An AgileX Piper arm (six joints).
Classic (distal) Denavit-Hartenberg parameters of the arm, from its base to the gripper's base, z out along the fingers. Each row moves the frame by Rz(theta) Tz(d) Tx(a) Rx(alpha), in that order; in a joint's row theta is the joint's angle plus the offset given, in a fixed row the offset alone. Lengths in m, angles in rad.
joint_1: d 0.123, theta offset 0, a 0, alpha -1.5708
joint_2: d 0, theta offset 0.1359, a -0.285, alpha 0
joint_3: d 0, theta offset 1.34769, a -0.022, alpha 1.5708
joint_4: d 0.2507, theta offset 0, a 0, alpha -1.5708
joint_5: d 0, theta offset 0, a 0, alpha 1.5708
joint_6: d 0.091, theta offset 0, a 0, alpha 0
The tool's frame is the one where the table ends.
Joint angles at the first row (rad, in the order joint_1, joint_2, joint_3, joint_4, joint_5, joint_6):
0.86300 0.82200 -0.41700 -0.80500 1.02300 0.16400
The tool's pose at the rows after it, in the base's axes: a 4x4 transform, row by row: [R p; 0 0 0 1], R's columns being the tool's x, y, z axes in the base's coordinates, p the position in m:
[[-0.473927, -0.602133, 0.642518, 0.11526], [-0.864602, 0.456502, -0.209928, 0.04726], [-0.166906, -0.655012, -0.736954, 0.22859], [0, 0, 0, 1]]
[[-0.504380, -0.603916, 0.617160, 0.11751], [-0.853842, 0.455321, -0.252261, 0.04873], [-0.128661, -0.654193, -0.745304, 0.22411], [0, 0, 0, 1]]
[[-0.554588, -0.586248, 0.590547, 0.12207], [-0.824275, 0.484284, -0.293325, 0.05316], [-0.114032, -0.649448, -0.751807, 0.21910], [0, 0, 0, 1]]
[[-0.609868, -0.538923, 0.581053, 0.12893], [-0.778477, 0.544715, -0.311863, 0.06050], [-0.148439, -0.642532, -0.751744, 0.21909], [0, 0, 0, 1]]
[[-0.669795, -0.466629, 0.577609, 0.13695], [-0.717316, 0.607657, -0.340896, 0.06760], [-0.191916, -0.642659, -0.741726, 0.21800], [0, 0, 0, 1]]
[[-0.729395, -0.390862, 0.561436, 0.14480], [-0.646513, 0.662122, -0.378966, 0.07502], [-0.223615, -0.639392, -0.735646, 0.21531], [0, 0, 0, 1]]
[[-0.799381, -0.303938, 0.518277, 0.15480], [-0.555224, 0.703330, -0.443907, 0.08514], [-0.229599, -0.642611, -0.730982, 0.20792], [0, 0, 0, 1]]
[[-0.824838, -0.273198, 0.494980, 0.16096], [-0.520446, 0.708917, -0.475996, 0.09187], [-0.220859, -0.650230, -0.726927, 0.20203], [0, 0, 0, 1]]
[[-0.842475, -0.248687, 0.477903, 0.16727], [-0.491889, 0.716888, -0.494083, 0.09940], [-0.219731, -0.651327, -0.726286, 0.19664], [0, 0, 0, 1]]
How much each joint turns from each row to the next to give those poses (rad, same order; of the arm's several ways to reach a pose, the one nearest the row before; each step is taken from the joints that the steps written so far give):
-0.00003 0.03599 0.00002 0.00100 0.02698 0.05098
-0.00002 0.04101 -0.00003 -0.00200 0.01999 0.02497
0.00005 0.06096 -0.00699 -0.00498 0.01006 0.07102
0.00001 0.05703 -0.02699 -0.00802 -0.00003 0.10004
0.00001 0.06302 -0.02502 -0.02500 0.00401 0.13001
-0.00004 0.06998 -0.02799 -0.01300 0.01398 0.12496
-0.00097 0.10600 -0.03900 0.00101 0.03003 0.13502
-0.00002 0.06500 -0.02299 -0.00001 0.00997 0.05499
0.00001 0.05899 -0.02601 0.00201 0.00002 0.04600

